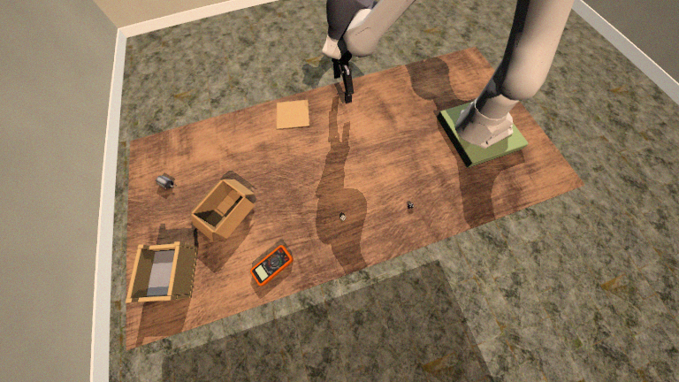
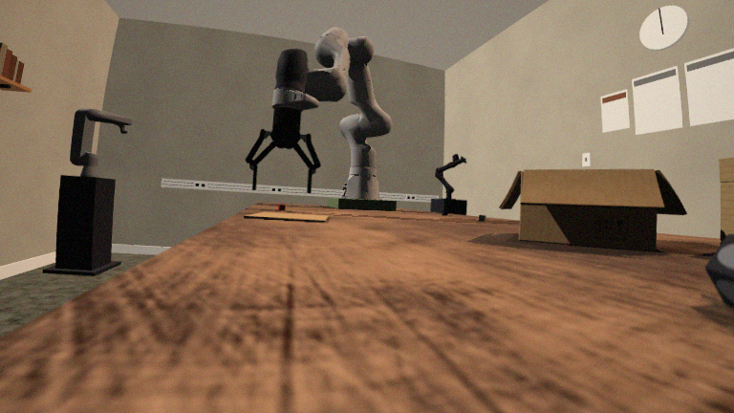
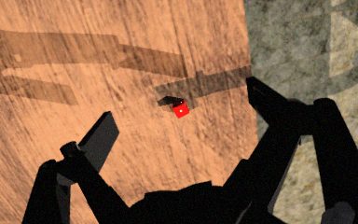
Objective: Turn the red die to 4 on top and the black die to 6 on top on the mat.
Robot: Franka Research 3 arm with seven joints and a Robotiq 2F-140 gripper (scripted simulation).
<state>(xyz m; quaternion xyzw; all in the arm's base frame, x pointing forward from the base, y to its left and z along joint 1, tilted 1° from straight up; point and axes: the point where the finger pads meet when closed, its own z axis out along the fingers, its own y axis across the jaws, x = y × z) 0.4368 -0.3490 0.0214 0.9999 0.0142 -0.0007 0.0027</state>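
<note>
The red die is 20 mm behind my hand and 50 mm below it. The rest, counted from my hand: tan mat (240 mm ahead, 20 mm to the left, 60 mm below); white die (160 mm ahead, 520 mm to the left, 50 mm below); black die (80 mm behind, 550 mm to the left, 50 mm below).
</note>
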